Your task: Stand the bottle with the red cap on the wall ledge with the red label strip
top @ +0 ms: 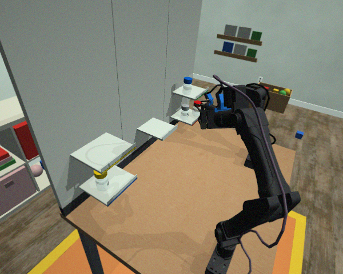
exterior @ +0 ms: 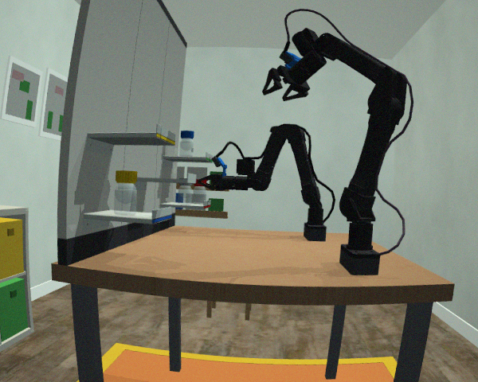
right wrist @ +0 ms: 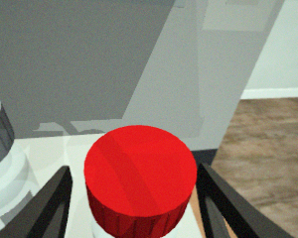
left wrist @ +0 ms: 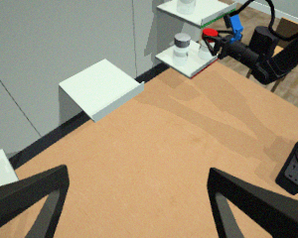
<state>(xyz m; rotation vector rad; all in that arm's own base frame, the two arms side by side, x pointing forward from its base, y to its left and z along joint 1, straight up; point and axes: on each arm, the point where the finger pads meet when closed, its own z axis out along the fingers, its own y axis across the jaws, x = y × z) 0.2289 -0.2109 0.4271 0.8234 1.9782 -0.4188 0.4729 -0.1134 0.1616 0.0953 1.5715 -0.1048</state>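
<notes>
My right gripper is now 1 cm short of the red-capped bottle and 5 cm above it. Also, from my right hand: blue-capped bottle 6 cm ahead, 10 cm to the left, 14 cm above; then grey wall panel 18 cm ahead, 42 cm to the left, 24 cm above; then grey-capped bottle 6 cm ahead, 10 cm to the left, 5 cm below.
</notes>
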